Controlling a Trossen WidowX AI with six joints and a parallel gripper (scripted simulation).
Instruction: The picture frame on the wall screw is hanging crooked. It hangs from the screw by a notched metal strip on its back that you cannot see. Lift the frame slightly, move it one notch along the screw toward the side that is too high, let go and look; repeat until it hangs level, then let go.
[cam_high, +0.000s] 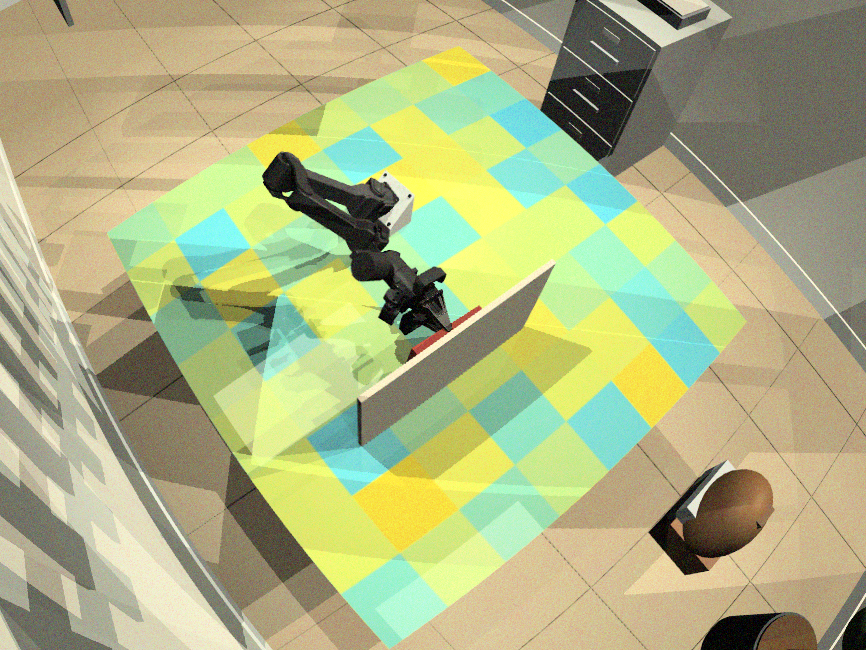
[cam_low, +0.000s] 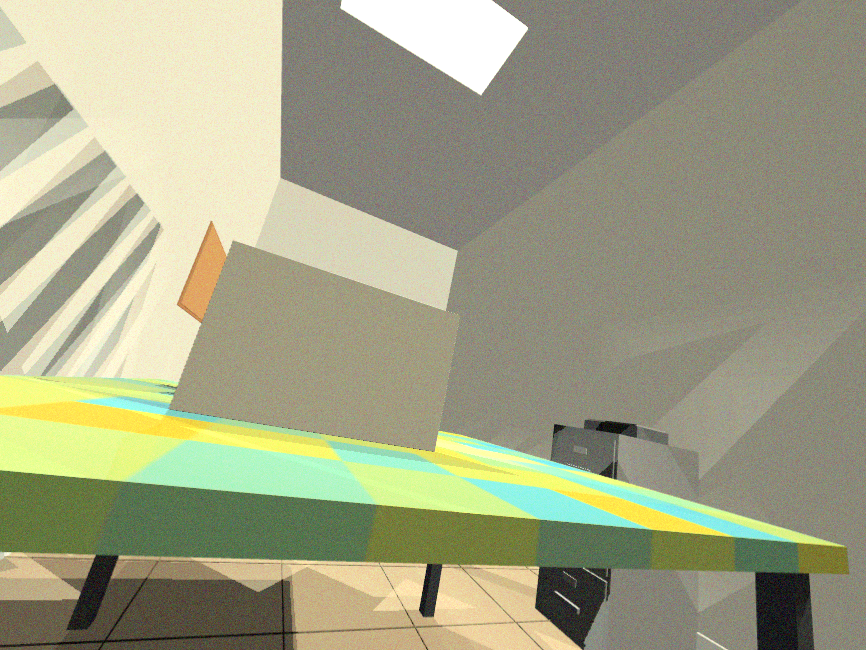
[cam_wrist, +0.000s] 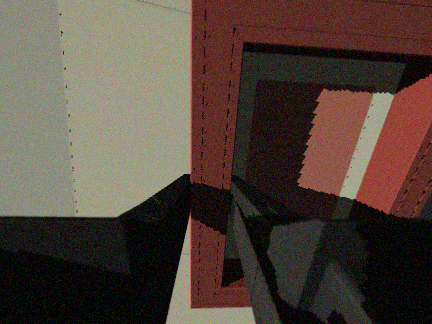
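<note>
The red picture frame lies 5 cm below my gripper tip, 1 cm to the right of it and 1 cm ahead of it. The rest, counted from my gripper tip: upright wall panel 7 cm below, 2 cm ahead.
</note>
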